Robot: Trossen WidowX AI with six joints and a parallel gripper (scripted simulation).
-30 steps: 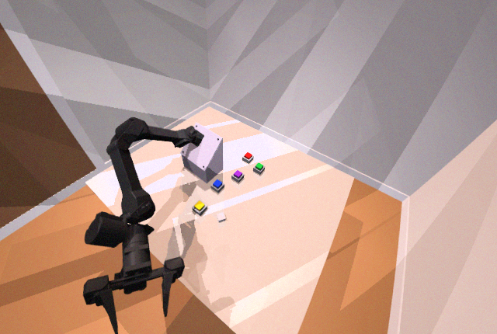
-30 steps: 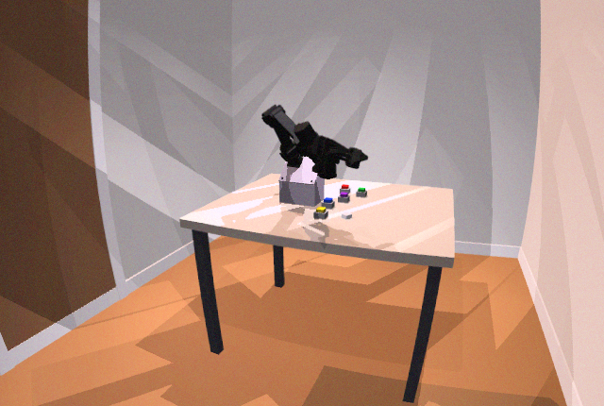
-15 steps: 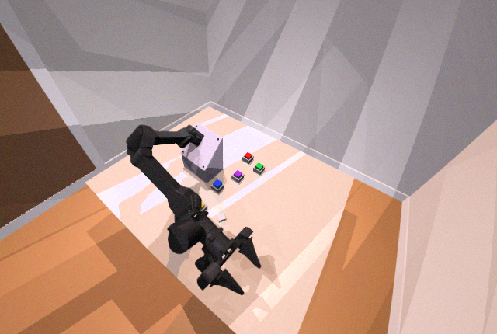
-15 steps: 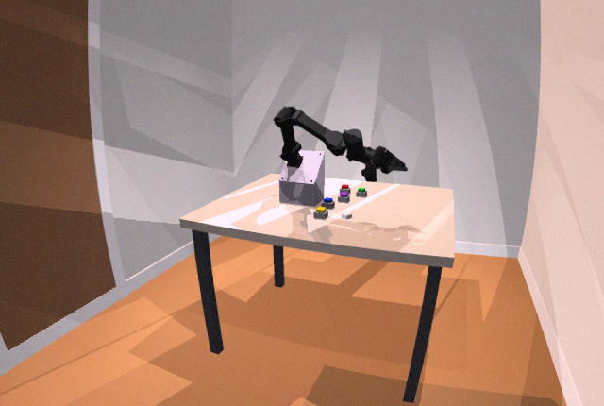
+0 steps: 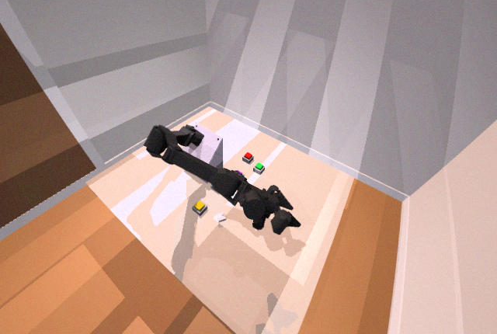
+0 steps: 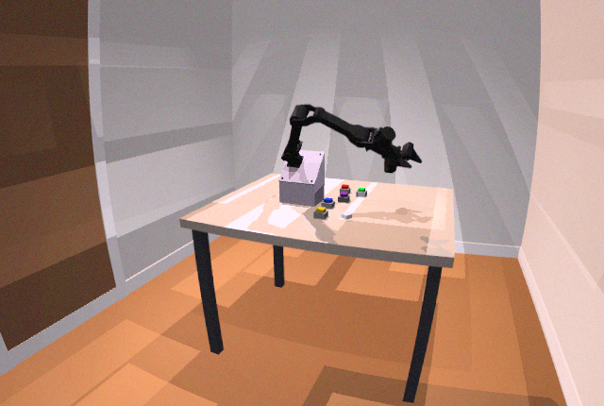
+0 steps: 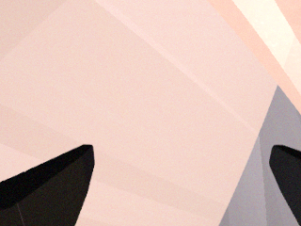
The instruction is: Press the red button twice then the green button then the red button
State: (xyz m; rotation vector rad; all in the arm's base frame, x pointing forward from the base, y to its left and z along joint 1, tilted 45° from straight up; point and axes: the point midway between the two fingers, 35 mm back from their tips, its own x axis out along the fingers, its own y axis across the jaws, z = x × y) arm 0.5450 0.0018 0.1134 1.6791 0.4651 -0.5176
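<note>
My gripper tip is now 400 mm past the red button, 260 mm to the right of it and 200 mm above it. From my gripper tip the other things lie so: purple button: 350 mm behind, 200 mm below, 130 mm to the left; yellow button: 360 mm behind, 200 mm below, 120 mm to the right; small white block: 260 mm behind, 220 mm below, 90 mm to the right.
</note>
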